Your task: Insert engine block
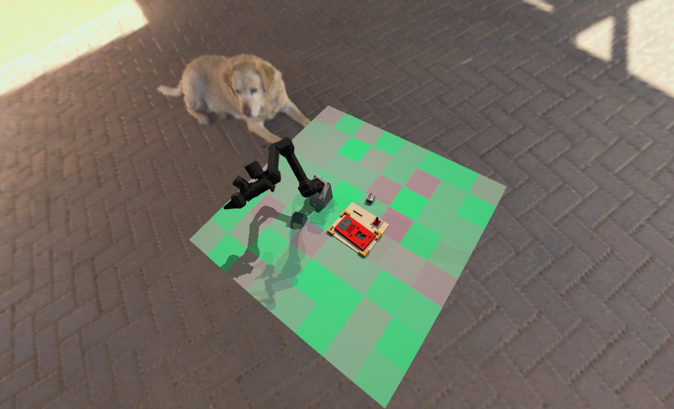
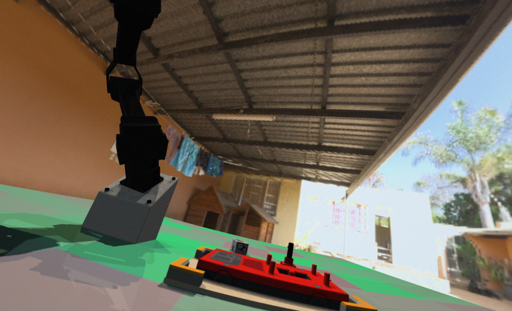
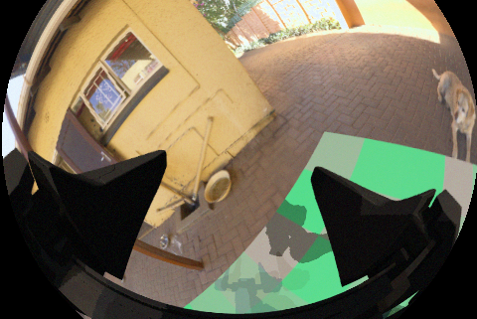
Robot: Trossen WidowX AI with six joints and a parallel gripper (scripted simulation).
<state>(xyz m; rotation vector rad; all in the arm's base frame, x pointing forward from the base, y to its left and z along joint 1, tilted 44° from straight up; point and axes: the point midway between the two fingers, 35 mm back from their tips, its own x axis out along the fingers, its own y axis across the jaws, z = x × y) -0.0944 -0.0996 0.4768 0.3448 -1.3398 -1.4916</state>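
Right now my gripper tip is 59 cm to the right of the engine block, 37 cm above it and 32 cm short of it. Round my gripper tip: black post (50 cm to the left, 44 cm ahead, 35 cm below).
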